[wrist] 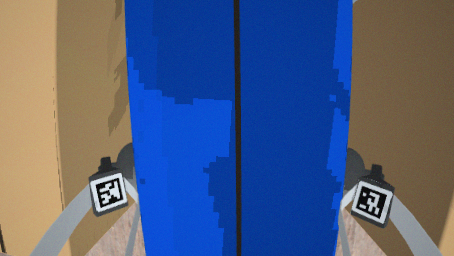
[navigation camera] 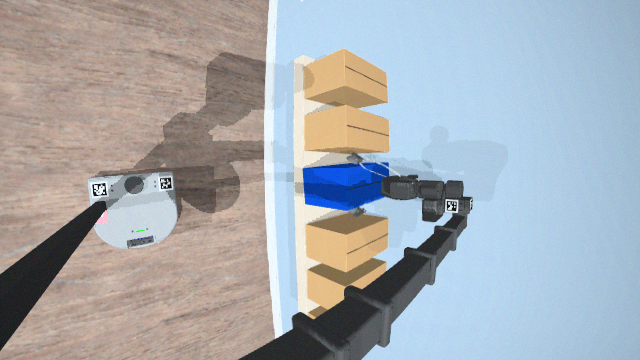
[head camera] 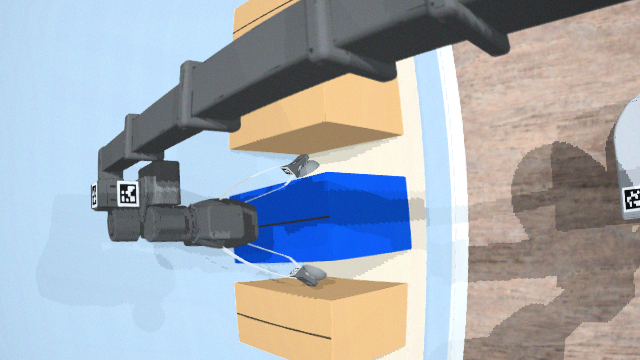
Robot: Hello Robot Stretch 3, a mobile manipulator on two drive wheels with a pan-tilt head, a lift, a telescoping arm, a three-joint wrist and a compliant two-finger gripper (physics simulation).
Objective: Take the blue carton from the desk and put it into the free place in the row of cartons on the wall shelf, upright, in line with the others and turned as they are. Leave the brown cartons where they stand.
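Places are measured from the robot's base along level axes (x down, y ahead, z right), in metres.
Pixels of known places: gripper, fingertip midpoint: [wrist: 238, 165]; robot's base at its link origin: [navigation camera: 134, 184].
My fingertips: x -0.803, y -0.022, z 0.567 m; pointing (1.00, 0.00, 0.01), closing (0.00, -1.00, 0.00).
Ahead of a thing's pixels: the offset from my fingertips to its top centre.
The blue carton @(dx -0.050, dy +0.001, dz +0.048 m) [head camera: 370, 230] [navigation camera: 325, 187] [wrist: 200, 135] stands upright on the wall shelf [head camera: 414, 300] [navigation camera: 301, 225], in the row between two brown cartons. It looks in line with them, and the dark line on its top runs the same way as theirs. A narrow gap shows on each side of it. My gripper [head camera: 304, 220] [navigation camera: 357, 185] [wrist: 238, 165] is open around the blue carton, one finger in each gap. The fingers look slightly apart from its sides; their pads are partly hidden in the wrist view. The desk does not show.
Brown cartons stand on both sides: one @(dx -0.050, dy +0.168, dz +0.061 m) [head camera: 370, 320] [navigation camera: 325, 132] close to one finger, another @(dx -0.050, dy -0.194, dz +0.044 m) [head camera: 362, 102] [navigation camera: 325, 245] near the other. My arm [head camera: 250, 80] [navigation camera: 370, 315] reaches across above the row. The blue wall lies behind. My base [navigation camera: 137, 210] stands on the wood floor.
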